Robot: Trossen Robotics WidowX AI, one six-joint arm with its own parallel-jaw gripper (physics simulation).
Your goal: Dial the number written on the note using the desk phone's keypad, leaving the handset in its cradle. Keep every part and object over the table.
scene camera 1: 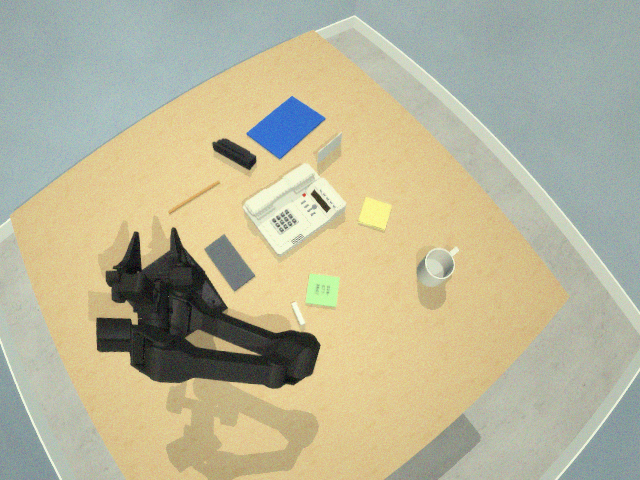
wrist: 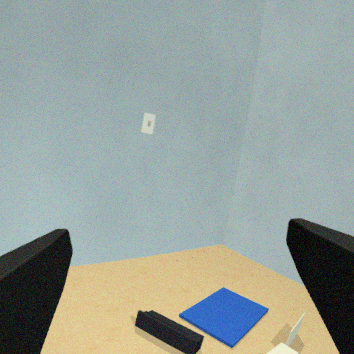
In view: my gripper [scene camera 1: 154,229], a blue folder [scene camera 1: 281,130], a black stapler [scene camera 1: 225,147], a handset [scene camera 1: 299,177], a white mug [scene camera 1: 438,264], a grey pad [scene camera 1: 234,269] and a white desk phone [scene camera 1: 316,204].
The blue folder shows as well in the wrist view [wrist: 224,314]. My gripper shows as well in the wrist view [wrist: 180,236]. The wrist view does not show the white mug: it is out of frame. The wrist view does not show the grey pad: it is out of frame.
